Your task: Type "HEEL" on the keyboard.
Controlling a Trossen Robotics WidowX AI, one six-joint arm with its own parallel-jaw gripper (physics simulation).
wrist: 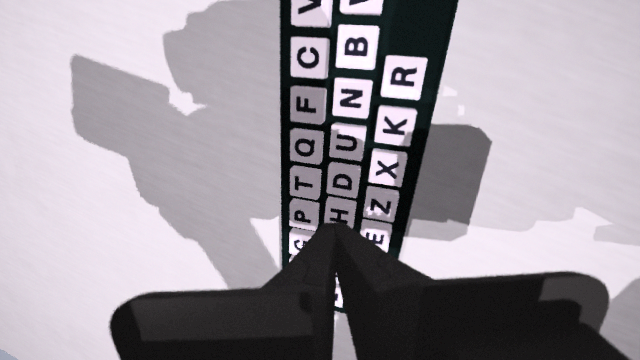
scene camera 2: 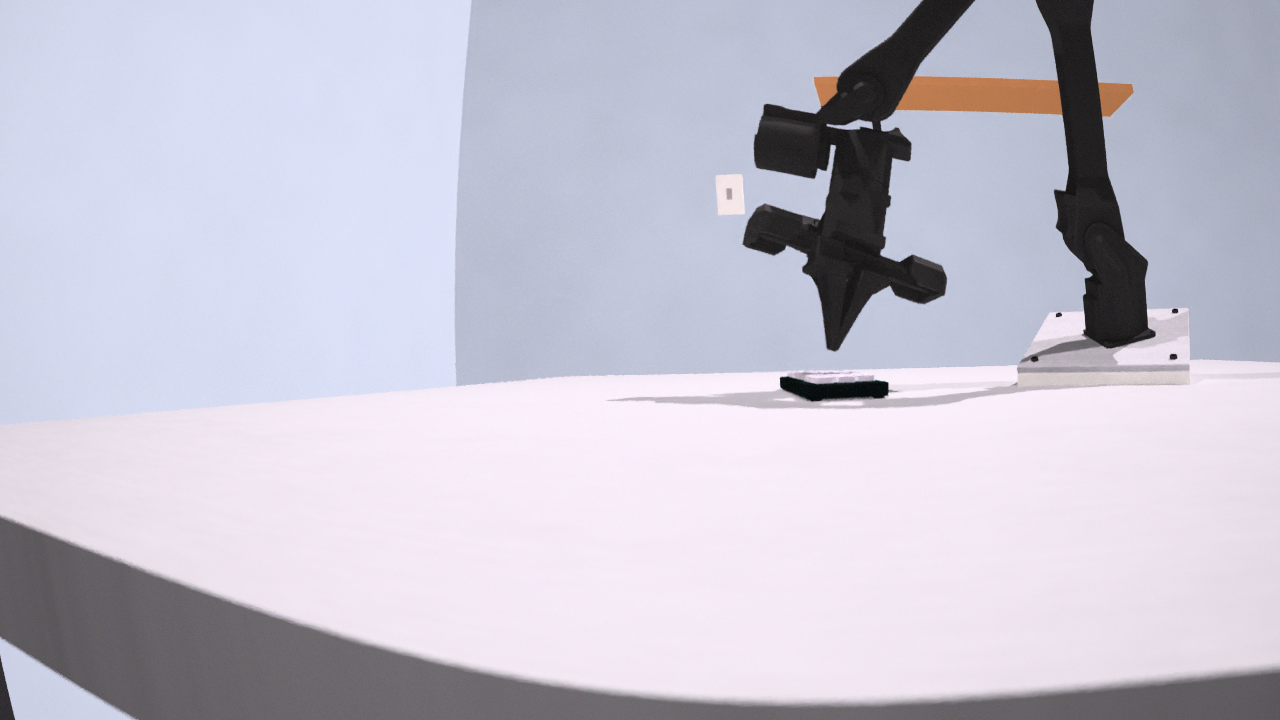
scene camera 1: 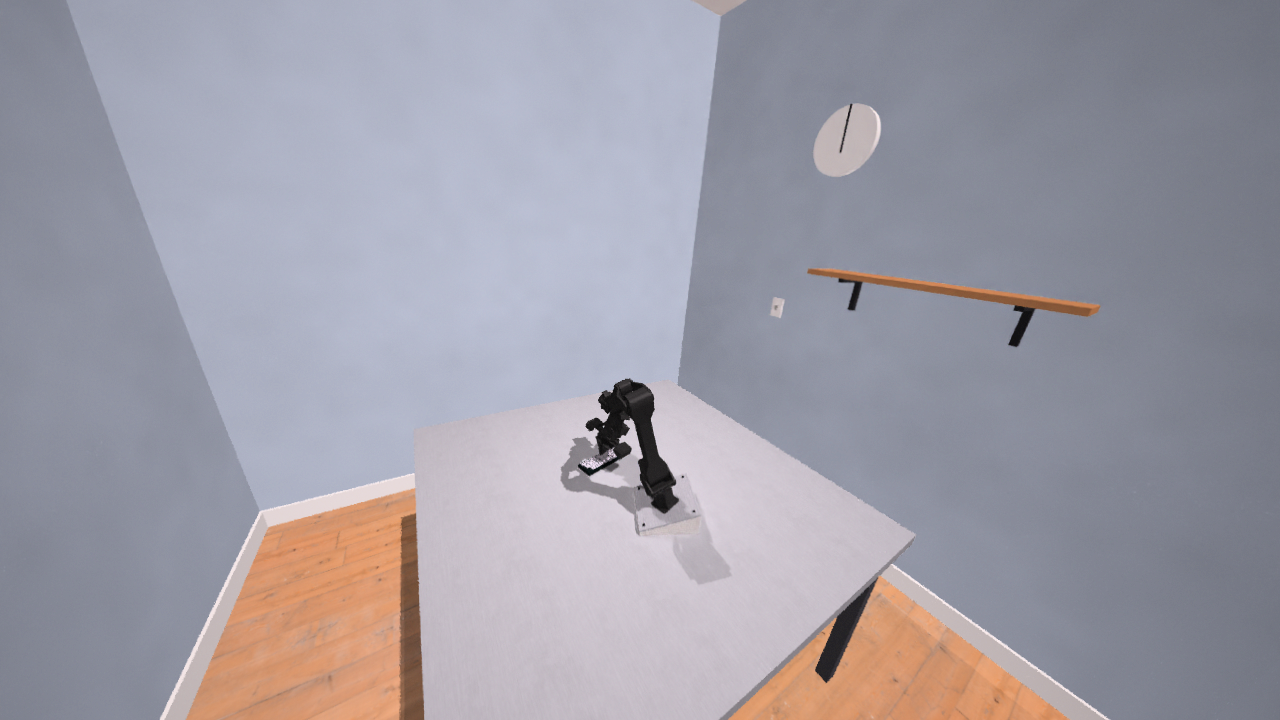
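Where they show: gripper, fingertip midpoint: (wrist: 333,232) (scene camera 2: 832,350) (scene camera 1: 601,454); arm's base, link origin: (scene camera 2: 1118,334) (scene camera 1: 665,502).
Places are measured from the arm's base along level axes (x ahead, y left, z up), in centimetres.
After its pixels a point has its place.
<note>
The small dark keyboard (scene camera 1: 586,466) {x 31.4, y 9.0, z -3.0 cm} (scene camera 2: 832,390) {x 32.5, y 10.5, z -3.8 cm} (wrist: 417,30) {x 31.0, y -5.6, z -3.3 cm} with white letter keys lies on the table. My gripper (scene camera 2: 833,347) {x 32.0, y 2.4, z -0.9 cm} (wrist: 333,232) {x 32.0, y 2.4, z -0.9 cm} is shut and empty, pointing down a short gap above the keyboard in scene camera 2. In the wrist view, the tips overlap the lower edge of the H key (wrist: 341,212) {x 32.0, y 2.6, z -2.8 cm}, which lies in shadow. The E key (wrist: 375,237) {x 30.1, y 3.4, z -2.8 cm} shows right of the tips, partly behind the right finger. The Z key (wrist: 381,205) {x 30.3, y 1.6, z -2.8 cm} is above E. The G key (wrist: 299,244) {x 33.8, y 5.4, z -2.8 cm} is left of the tips. The fingers hide several keys; no L key can be read.
The arm's white base plate (scene camera 1: 646,514) {x 0.9, y 6.5, z -2.0 cm} (scene camera 2: 1042,349) {x 9.2, y -1.4, z -1.3 cm} stands on the grey table (scene camera 1: 501,582) {x 6.5, y 47.6, z -4.6 cm} (scene camera 2: 537,537) {x 41.2, y 53.1, z -4.6 cm}, close to the keyboard. A wooden shelf (scene camera 1: 948,290) (scene camera 2: 984,95), a round clock (scene camera 1: 863,143) and a switch plate (scene camera 1: 776,307) (scene camera 2: 729,205) are on the wall.
</note>
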